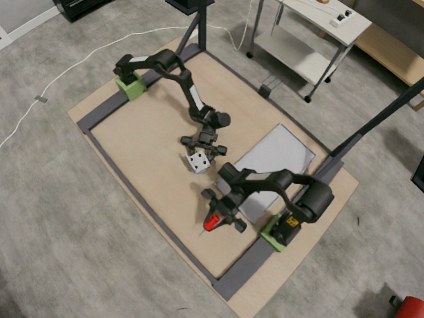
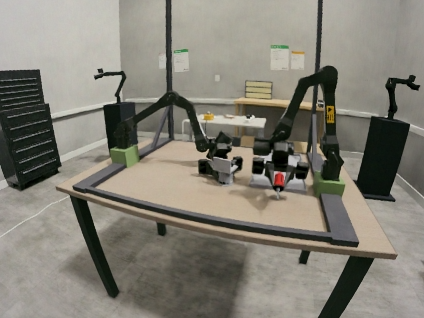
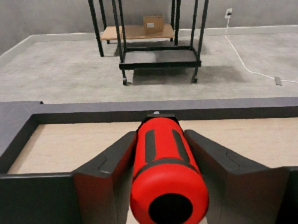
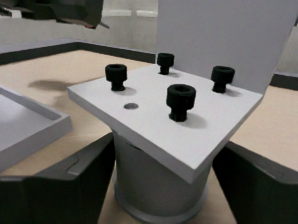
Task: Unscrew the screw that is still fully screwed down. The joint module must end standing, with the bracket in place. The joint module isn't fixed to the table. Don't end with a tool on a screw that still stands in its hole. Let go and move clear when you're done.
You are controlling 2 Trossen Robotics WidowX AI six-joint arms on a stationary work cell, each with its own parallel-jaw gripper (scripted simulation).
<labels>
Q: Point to a black screw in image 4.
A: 180, 97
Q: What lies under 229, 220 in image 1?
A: My left gripper.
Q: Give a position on a shallow grey tray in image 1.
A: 281, 149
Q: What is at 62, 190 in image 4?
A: My right gripper.
</labels>
